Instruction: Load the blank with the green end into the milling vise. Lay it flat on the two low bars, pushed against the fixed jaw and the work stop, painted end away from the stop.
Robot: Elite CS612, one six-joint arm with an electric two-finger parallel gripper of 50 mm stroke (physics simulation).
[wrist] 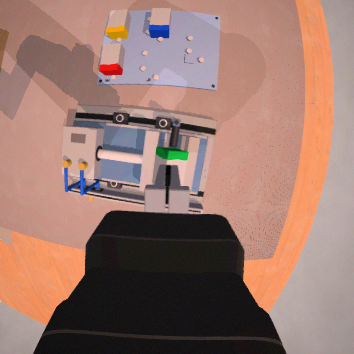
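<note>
The blank shows its green end (172, 153) in the wrist view, at the right part of the milling vise (82, 142). Its green end faces a dark rod (174, 136) at the vise's far side. The light body behind the green end is mostly hidden by the fingers. The blank lies between the jaw plate (149, 155) on its left and the light jaw parts on its right; whether it touches them or rests flat on the bars cannot be told. My gripper (167, 176) is shut and empty, its fingertips together over the blank, just behind the green end.
A blue-grey board (170, 70) beyond the vise carries blanks with a yellow end (117, 32), a blue end (159, 31) and a red end (111, 69), plus several small pegs. Blue hoses (82, 180) stand at the vise's left. The wooden table edge (317, 125) curves along the right.
</note>
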